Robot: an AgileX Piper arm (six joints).
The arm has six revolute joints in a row. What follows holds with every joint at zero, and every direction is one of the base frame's.
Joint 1 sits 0.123 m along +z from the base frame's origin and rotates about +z.
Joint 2 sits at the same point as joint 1 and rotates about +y.
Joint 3 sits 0.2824 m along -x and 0.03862 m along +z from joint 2 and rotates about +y.
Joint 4 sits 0.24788 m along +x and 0.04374 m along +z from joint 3 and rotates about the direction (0.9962, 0, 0.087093).
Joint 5 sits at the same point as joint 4 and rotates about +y.
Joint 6 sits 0.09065 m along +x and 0.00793 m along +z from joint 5 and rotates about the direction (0.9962, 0, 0.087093).
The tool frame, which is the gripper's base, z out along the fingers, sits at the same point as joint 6; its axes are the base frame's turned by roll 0, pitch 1.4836 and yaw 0 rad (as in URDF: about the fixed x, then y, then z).
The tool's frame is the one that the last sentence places.
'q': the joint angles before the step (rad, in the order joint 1, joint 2, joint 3, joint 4, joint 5, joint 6). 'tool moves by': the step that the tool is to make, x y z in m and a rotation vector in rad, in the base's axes. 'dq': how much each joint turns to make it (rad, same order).
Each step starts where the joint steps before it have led.
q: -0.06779 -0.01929 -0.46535 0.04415 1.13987 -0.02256
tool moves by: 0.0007 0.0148 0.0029 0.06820 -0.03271 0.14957
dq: -0.00006 0.00000 0.00014 0.18279 -0.01603 -0.10024
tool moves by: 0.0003 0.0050 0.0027 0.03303 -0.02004 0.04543
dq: -0.00002 0.00237 -0.00214 0.06495 -0.01234 -0.02627
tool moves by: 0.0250 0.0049 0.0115 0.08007 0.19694 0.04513
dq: -0.00087 0.21164 -0.04705 0.07858 0.03844 0.00367
